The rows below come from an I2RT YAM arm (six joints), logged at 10 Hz.
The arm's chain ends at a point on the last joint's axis. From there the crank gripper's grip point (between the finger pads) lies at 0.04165 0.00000 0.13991 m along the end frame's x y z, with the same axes.
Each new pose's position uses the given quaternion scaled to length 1; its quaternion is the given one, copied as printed.
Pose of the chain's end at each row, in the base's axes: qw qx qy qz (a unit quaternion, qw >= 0); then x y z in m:
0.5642, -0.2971, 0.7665, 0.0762, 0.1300, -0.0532, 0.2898
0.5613, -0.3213, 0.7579, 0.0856, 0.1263, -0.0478, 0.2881
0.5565, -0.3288, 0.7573, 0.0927, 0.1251, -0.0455, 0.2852
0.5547, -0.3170, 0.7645, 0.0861, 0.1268, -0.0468, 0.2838
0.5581, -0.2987, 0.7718, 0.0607, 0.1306, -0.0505, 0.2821
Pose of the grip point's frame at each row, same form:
0.5642, -0.2971, 0.7665, 0.0762, 0.2369, -0.0053, 0.2027
0.5613, -0.3213, 0.7579, 0.0856, 0.2308, 0.0045, 0.2007
0.5565, -0.3288, 0.7573, 0.0927, 0.2277, 0.0089, 0.1967
0.5547, -0.3170, 0.7645, 0.0861, 0.2302, 0.0046, 0.1945
0.5581, -0.2987, 0.7718, 0.0607, 0.2378, -0.0071, 0.1930

